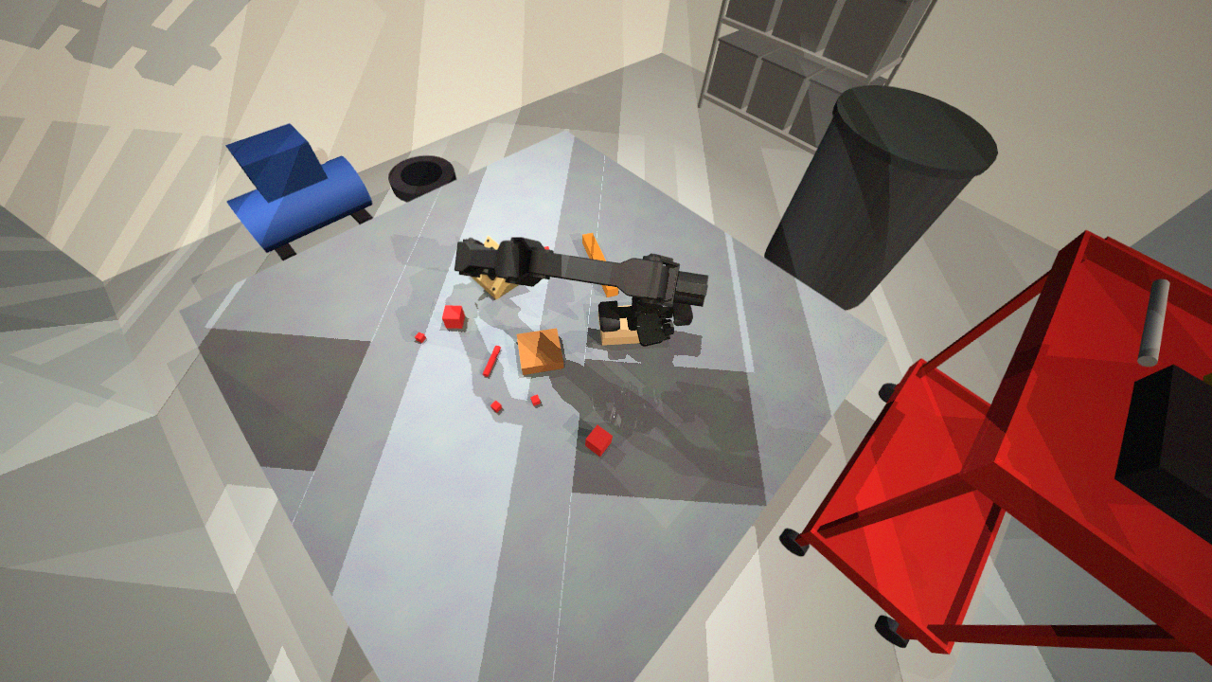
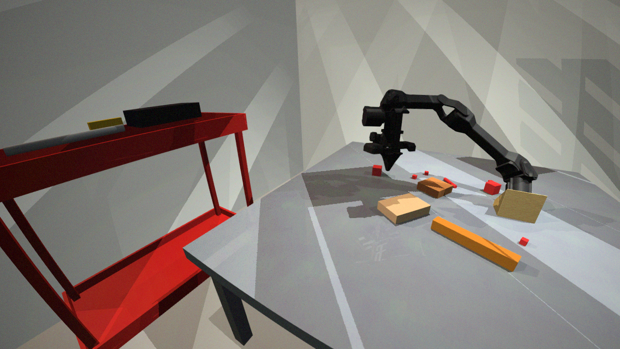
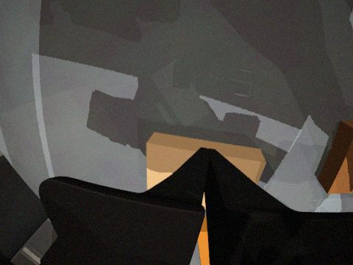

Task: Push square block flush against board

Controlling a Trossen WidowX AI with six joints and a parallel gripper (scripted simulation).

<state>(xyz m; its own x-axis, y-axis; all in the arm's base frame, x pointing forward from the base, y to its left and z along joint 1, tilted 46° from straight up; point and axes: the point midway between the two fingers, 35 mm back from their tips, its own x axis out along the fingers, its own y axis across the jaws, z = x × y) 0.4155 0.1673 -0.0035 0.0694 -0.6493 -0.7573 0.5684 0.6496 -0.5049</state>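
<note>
Right now my gripper tip is 27 cm to the left of the red stick, 21 cm past it and 11 cm above it. From my gripper tip the other things lie so: orange bar: 29 cm behind, 13 cm to the left, 10 cm below; then square block: 17 cm to the right, 16 cm behind, 10 cm below; then board: 10 cm below, 8 cm behind, 5 cm to the left.
</note>
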